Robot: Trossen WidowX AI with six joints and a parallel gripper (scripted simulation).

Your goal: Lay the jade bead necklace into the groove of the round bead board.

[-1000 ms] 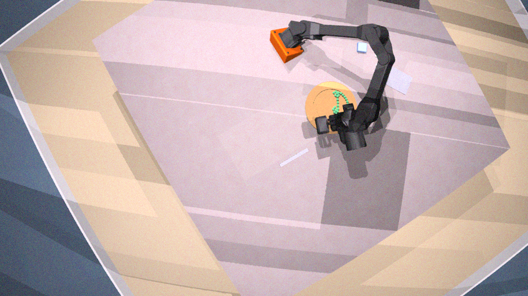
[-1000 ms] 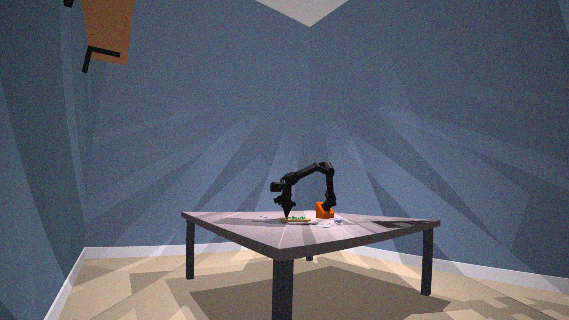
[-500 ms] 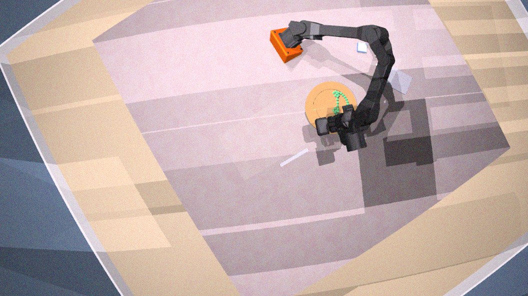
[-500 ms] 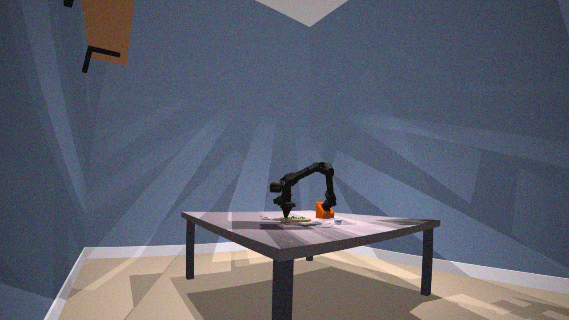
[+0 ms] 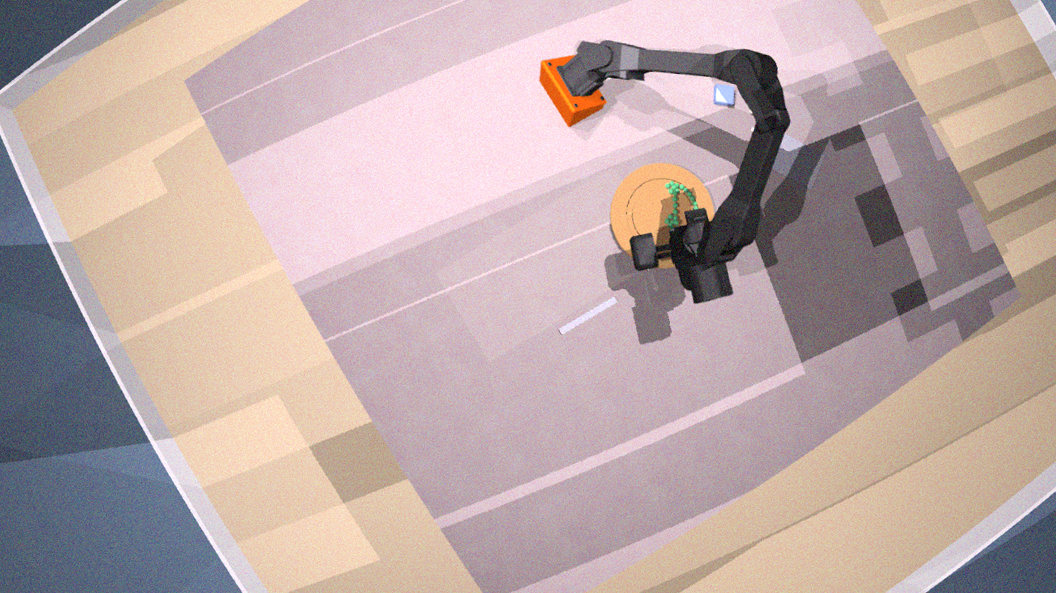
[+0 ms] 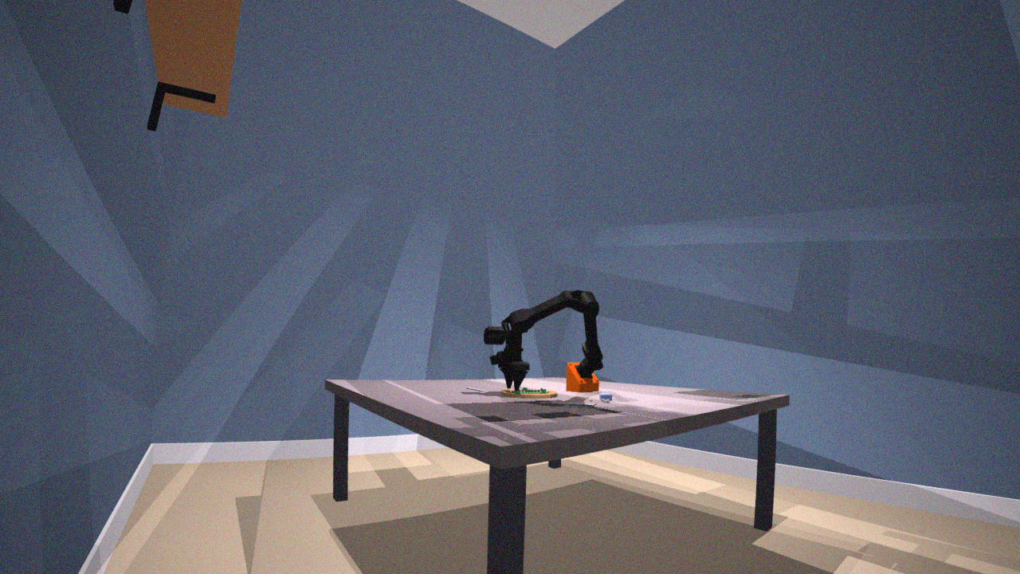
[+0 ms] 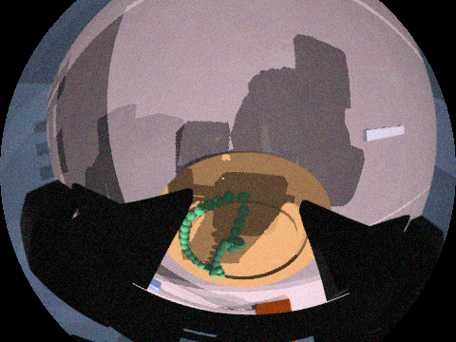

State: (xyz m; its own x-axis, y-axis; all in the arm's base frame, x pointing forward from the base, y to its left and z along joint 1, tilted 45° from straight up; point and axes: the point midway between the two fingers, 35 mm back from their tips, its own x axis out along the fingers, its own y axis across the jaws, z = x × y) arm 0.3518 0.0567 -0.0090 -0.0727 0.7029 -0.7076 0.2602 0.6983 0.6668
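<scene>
The round tan bead board is 60 mm behind my gripper tip, 10 mm to the left of it and 10 mm below it. The rest, counted from my gripper tip: white strip 40 mm ahead, 200 mm to the right, 20 mm below; pale square sheet 40 mm behind, 310 mm to the left, 20 mm below; blue cube 220 mm behind, 240 mm to the left, 10 mm below.
</scene>
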